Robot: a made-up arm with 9 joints. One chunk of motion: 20 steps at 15 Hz.
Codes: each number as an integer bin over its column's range. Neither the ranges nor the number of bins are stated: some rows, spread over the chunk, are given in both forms.
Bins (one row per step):
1: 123 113 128 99 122 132
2: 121 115 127 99 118 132
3: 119 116 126 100 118 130
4: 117 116 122 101 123 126
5: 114 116 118 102 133 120
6: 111 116 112 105 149 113
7: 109 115 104 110 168 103
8: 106 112 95 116 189 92
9: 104 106 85 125 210 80
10: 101 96 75 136 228 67
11: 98 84 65 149 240 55
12: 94 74 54 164 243 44
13: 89 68 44 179 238 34
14: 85 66 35 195 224 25
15: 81 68 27 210 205 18
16: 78 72 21 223 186 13
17: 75 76 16 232 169 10
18: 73 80 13 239 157 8
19: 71 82 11 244 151 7
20: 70 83 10 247 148 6
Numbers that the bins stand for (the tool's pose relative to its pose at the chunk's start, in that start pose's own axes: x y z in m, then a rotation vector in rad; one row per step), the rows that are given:
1: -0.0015 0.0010 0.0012 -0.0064 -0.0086 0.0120
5: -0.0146 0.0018 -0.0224 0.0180 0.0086 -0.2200
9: -0.0291 -0.0009 -0.1000 0.2047 0.1294 -0.9933
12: -0.0436 -0.0097 -0.1729 0.5213 0.1812 -1.6893
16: -0.0668 -0.0102 -0.2506 1.0002 0.0918 -2.2887
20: -0.0784 -0.0072 -0.2765 1.1951 0.0322 -2.4240
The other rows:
2: -0.0044 0.0016 -0.0012 -0.0064 -0.0149 0.0120
3: -0.0073 0.0018 -0.0035 0.0018 -0.0149 -0.0267
4: -0.0102 0.0018 -0.0129 0.0099 -0.0071 -0.1040
6: -0.0189 0.0018 -0.0365 0.0424 0.0337 -0.3553
7: -0.0218 0.0016 -0.0553 0.0829 0.0635 -0.5487
8: -0.0262 0.0007 -0.0765 0.1316 0.0965 -0.7613
10: -0.0335 -0.0036 -0.1235 0.2940 0.1576 -1.2447
11: -0.0378 -0.0069 -0.1471 0.3995 0.1765 -1.4767
13: -0.0509 -0.0113 -0.1965 0.6431 0.1733 -1.8827
14: -0.0567 -0.0119 -0.2176 0.7729 0.1514 -2.0567
15: -0.0625 -0.0113 -0.2365 0.8947 0.1216 -2.1920
17: -0.0712 -0.0091 -0.2624 1.0733 0.0651 -2.3467
18: -0.0741 -0.0080 -0.2694 1.1301 0.0463 -2.3853
19: -0.0770 -0.0075 -0.2741 1.1707 0.0369 -2.4047

